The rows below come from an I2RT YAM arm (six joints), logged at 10 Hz.
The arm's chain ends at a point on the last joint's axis. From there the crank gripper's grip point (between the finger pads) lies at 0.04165 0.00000 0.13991 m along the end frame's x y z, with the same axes.
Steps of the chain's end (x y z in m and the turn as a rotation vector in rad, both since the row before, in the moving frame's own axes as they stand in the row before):
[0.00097, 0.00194, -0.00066, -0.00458, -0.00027, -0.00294]
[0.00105, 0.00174, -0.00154, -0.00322, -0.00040, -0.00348]
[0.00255, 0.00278, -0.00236, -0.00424, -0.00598, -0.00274]
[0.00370, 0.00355, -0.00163, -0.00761, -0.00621, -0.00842]
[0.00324, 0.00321, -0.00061, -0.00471, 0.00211, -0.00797]
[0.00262, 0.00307, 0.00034, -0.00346, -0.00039, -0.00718]
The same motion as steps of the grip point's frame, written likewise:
[0.00093, 0.00246, -0.00065, -0.00458, -0.00027, -0.00294]
[0.00099, 0.00205, -0.00152, -0.00322, -0.00040, -0.00348]
[0.00171, 0.00326, -0.00211, -0.00424, -0.00598, -0.00274]
[0.00283, 0.00427, -0.00138, -0.00761, -0.00621, -0.00842]
[0.00354, 0.00354, -0.00070, -0.00471, 0.00211, -0.00797]
[0.00257, 0.00326, 0.00036, -0.00346, -0.00039, -0.00718]

